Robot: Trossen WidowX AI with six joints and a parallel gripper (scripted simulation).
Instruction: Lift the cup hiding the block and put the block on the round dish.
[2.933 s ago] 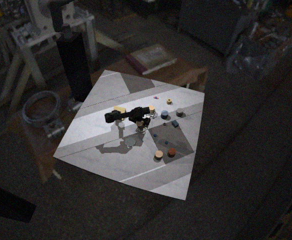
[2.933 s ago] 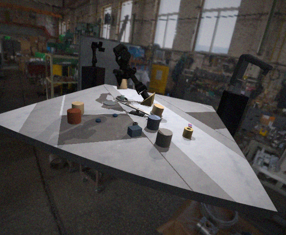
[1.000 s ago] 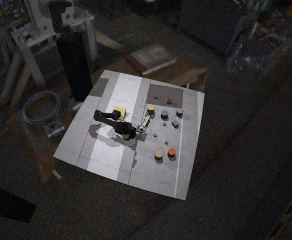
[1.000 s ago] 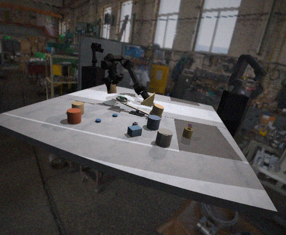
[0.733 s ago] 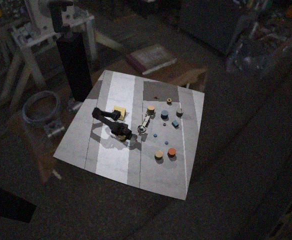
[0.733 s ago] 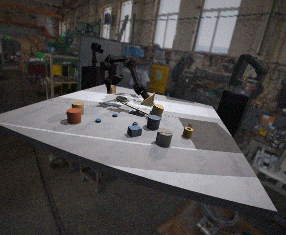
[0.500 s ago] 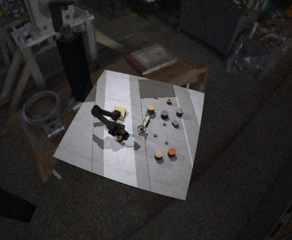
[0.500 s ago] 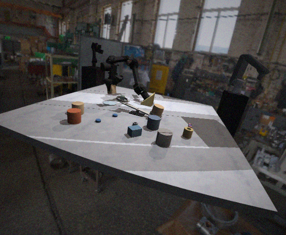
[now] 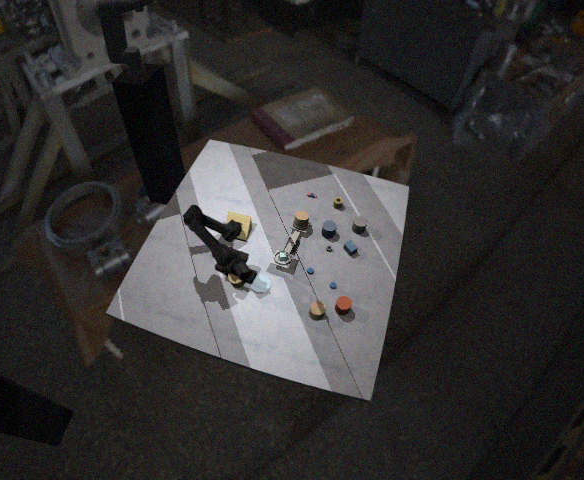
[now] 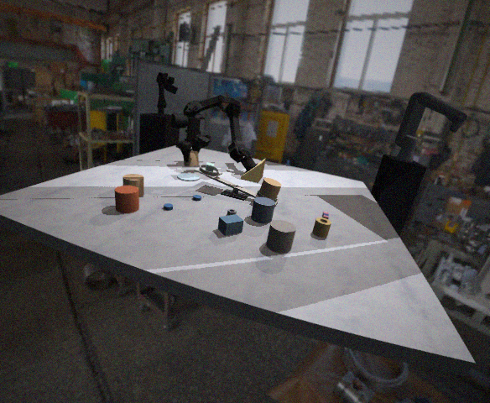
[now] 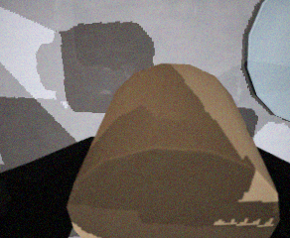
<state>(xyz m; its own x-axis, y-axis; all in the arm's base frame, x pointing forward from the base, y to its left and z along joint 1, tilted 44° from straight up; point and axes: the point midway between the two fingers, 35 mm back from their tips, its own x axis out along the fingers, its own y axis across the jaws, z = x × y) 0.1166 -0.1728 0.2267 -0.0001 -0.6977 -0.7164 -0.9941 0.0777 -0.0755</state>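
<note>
Right now my gripper tip is 170 mm short of the pale green block, 160 mm to the right of it and 30 mm below it. From my gripper tip the other things lie so: pale blue round dish (100 mm ahead, 40 mm to the left, 50 mm below); then balance beam (180 mm ahead, 290 mm to the left, 10 mm below); then balance (190 mm ahead, 290 mm to the left, 30 mm below).
</note>
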